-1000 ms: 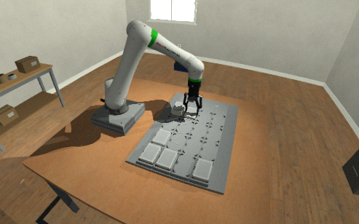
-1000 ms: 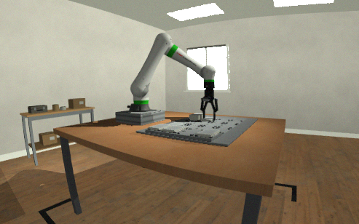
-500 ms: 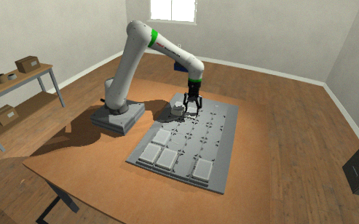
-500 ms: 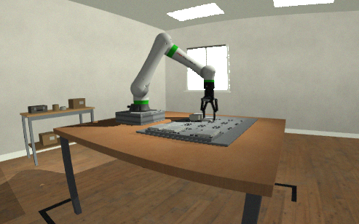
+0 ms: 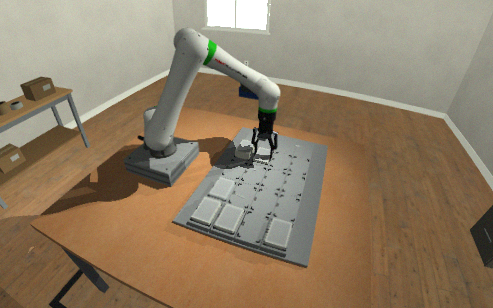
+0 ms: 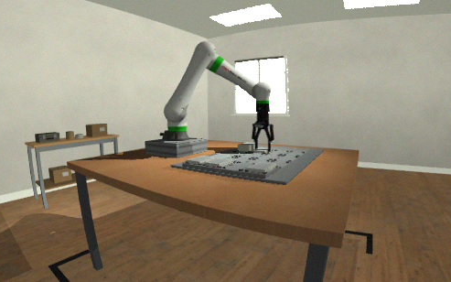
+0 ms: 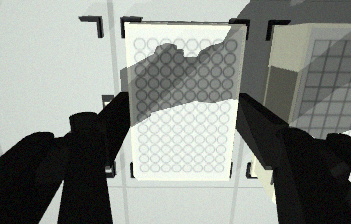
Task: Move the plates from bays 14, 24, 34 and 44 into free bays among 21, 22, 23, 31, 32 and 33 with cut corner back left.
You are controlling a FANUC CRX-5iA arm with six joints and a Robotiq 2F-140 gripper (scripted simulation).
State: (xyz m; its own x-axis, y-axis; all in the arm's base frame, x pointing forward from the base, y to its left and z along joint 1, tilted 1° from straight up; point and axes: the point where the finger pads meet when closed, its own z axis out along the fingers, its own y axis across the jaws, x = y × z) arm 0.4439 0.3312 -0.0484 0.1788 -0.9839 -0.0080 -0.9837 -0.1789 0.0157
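My gripper is now 34 cm to the left of the sealed 96-well plate, 5 cm past it and 2 cm above it. The rest, counted from my hand: bay label 43: 29 cm to the right, 22 cm ahead, 3 cm below; sealed deep-well block: 11 cm behind, 2 cm to the right, 1 cm below.
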